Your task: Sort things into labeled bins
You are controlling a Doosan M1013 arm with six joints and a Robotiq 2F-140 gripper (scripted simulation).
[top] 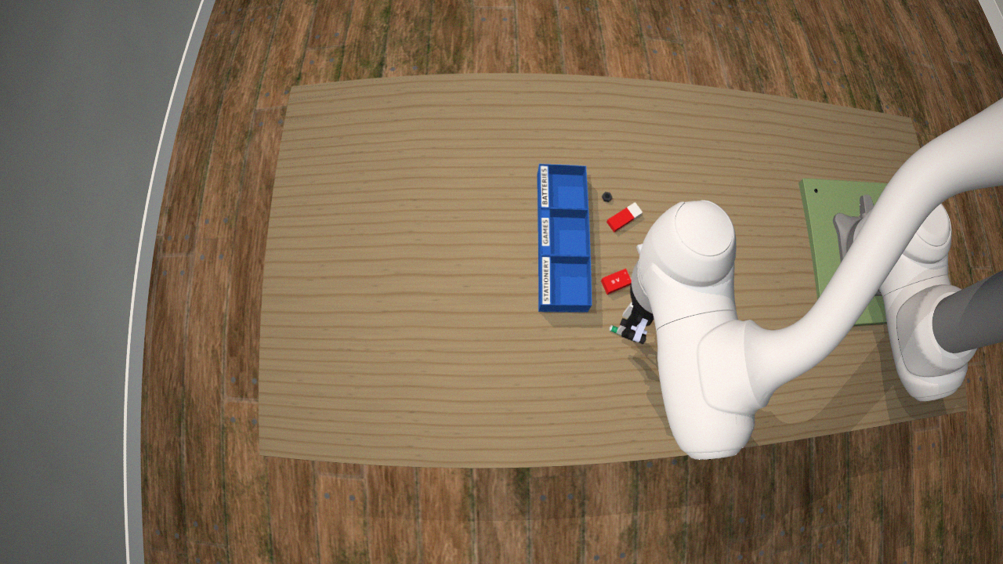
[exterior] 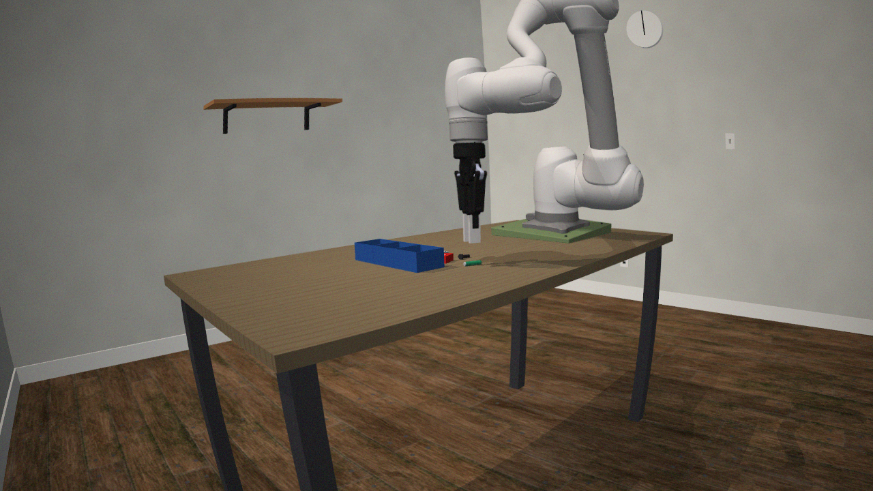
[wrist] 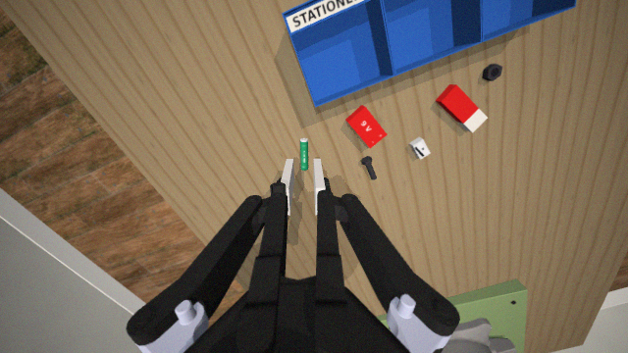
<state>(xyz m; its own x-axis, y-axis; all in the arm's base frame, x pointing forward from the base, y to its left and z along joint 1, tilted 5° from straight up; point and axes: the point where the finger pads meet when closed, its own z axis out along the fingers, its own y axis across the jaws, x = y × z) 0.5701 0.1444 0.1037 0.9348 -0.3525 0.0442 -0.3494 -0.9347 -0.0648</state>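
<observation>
Right now my hand is 8 cm above the green battery. Round my hand: red 9V battery: 9 cm to the right, 8 cm below; black bolt: 5 cm behind, 8 cm to the right, 8 cm below; white tile: 5 cm behind, 15 cm to the right, 8 cm below.
</observation>
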